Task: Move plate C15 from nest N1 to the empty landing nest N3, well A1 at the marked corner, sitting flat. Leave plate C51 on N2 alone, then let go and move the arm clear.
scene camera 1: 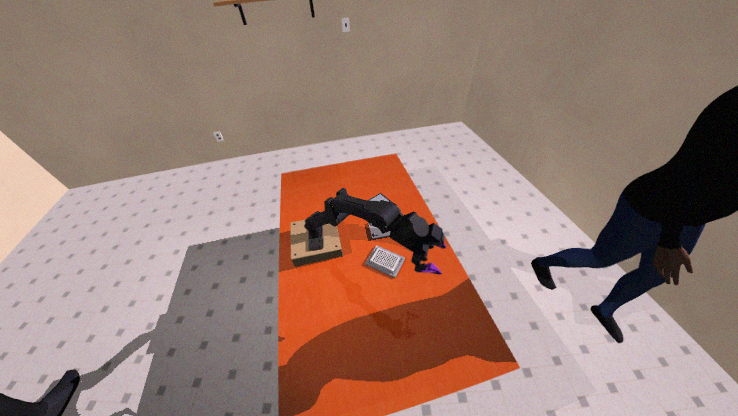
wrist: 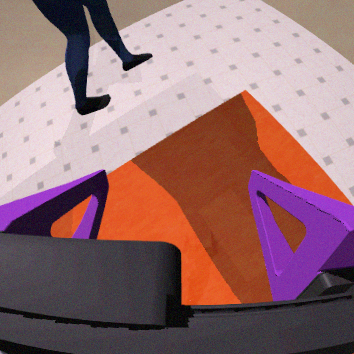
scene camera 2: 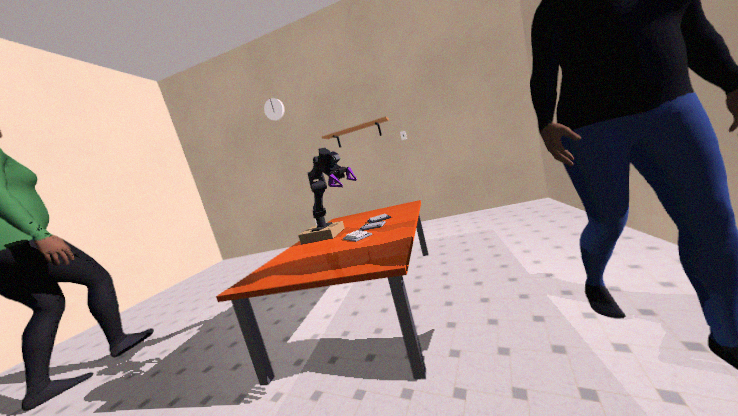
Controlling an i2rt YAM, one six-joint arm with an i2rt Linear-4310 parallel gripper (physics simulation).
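A white well plate (scene camera 1: pixel 386 258) (scene camera 2: pixel 358 234) sits in the nearest grey nest (scene camera 1: pixel 393 274). The middle nest (scene camera 1: pixel 379 234) (scene camera 2: pixel 373 225) is partly hidden by the arm in the first scene view; a dark mark shows on it. The far nest (scene camera 1: pixel 380 197) (scene camera 2: pixel 379 218) is also partly hidden there. The labels C15, C51 and N1 to N3 are too small to read, and I cannot tell what the middle and far nests hold. My gripper (scene camera 1: pixel 441 258) (scene camera 2: pixel 347 182) (wrist: pixel 178 177) is open and empty, high above the table, with its purple fingers wide apart. No plate shows in the wrist view.
The arm stands on a wooden base block (scene camera 1: pixel 316 253) (scene camera 2: pixel 321 233) on the orange table (scene camera 1: pixel 330 289) (scene camera 2: pixel 310 263) (wrist: pixel 150 210). A person in black and blue (scene camera 1: pixel 627 250) (scene camera 2: pixel 646 155) (wrist: pixel 77 55) stands beyond the table's edge. A person in green (scene camera 2: pixel 23 196) is at the left.
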